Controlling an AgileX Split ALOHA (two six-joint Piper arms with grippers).
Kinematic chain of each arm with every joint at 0, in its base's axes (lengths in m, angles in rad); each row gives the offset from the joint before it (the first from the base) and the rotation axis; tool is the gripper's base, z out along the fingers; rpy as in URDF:
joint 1: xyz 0 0 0.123 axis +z
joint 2: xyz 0 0 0 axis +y
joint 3: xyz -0.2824 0 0.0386 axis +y
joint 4: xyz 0.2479 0 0.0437 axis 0.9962 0 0.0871
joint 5: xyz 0 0 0 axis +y
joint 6: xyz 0.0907 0 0.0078 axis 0.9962 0 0.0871
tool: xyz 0 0 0 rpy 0 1.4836 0
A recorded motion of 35 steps. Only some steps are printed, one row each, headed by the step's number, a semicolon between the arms.
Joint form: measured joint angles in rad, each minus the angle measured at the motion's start. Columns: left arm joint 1, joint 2, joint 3, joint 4, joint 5, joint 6; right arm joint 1, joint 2, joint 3, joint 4, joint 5, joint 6.
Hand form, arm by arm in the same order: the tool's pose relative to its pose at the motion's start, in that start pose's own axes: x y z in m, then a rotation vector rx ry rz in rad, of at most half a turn. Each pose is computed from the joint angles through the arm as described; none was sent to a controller.
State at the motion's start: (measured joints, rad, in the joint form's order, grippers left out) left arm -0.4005 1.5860 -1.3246 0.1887 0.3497 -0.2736; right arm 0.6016 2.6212 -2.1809 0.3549 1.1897 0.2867
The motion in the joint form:
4: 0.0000 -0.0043 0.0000 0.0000 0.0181 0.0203; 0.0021 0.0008 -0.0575 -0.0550 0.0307 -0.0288
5: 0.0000 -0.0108 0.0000 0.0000 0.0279 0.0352; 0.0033 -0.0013 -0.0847 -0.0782 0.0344 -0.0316
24: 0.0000 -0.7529 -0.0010 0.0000 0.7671 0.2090; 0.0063 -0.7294 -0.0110 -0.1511 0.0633 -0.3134
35: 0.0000 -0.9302 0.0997 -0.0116 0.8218 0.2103; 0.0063 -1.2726 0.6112 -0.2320 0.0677 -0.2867
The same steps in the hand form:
4: 0.0007 0.0005 -0.0016 -0.0043 0.0132 0.0200; -0.0047 0.0033 -0.0125 0.0371 -0.0336 -0.0675
5: 0.0001 0.0007 -0.0040 -0.0062 0.0162 0.0345; -0.0075 0.0059 -0.0198 0.0487 -0.0617 -0.0875
24: 0.0122 0.0294 -0.2882 -0.1055 0.0077 0.1163; 0.1214 0.0605 -0.3373 -0.0217 -0.6572 -0.5484
35: 0.0506 0.0348 -0.3240 -0.0983 -0.0130 0.1012; 0.2539 -0.0031 -0.3511 0.0711 -0.5966 -0.5068

